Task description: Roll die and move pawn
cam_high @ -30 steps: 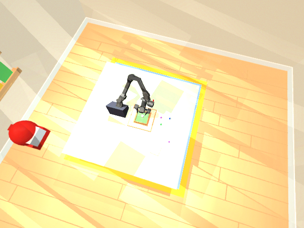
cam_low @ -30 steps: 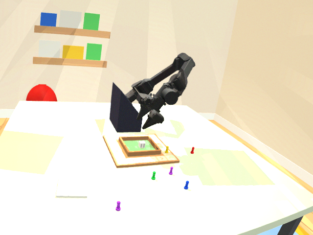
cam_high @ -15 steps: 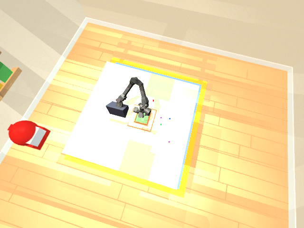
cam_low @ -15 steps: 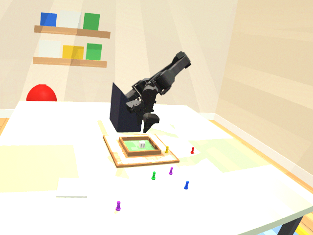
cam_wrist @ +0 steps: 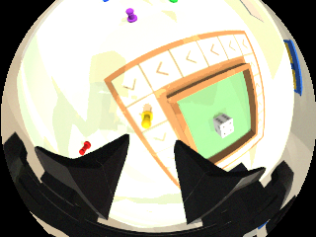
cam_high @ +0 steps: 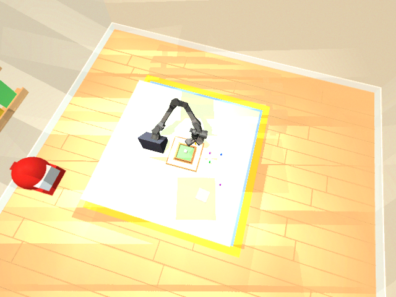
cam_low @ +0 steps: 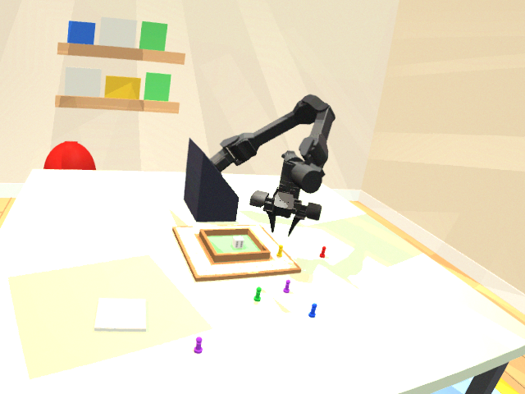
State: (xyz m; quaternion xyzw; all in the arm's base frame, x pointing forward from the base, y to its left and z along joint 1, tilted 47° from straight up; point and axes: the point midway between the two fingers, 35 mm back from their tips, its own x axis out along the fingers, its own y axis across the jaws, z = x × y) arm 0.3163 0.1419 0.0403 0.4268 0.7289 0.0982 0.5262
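Now: gripper tip 1 cm to the right of the yellow pawn and 5 cm above it. Also, from my gripper tip: green dice tray: 5 cm behind, 11 cm to the right, 7 cm below; then white die: 5 cm behind, 10 cm to the right, 5 cm below; then red pawn: 15 cm to the left, 6 cm below.
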